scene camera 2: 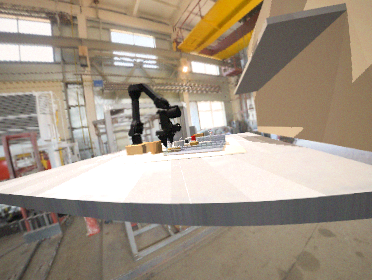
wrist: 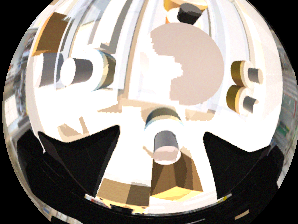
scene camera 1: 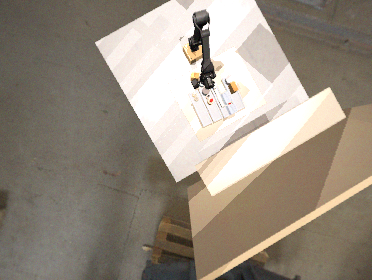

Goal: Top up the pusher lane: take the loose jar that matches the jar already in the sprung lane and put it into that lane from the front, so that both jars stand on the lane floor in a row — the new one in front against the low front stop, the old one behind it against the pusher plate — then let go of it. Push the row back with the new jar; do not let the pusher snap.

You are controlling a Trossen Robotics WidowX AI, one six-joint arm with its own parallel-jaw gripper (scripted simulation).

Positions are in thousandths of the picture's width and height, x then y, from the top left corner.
Labels:
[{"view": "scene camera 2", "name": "beige slab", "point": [845,352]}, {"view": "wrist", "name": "gripper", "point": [552,596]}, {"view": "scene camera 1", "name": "beige slab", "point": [612,820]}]

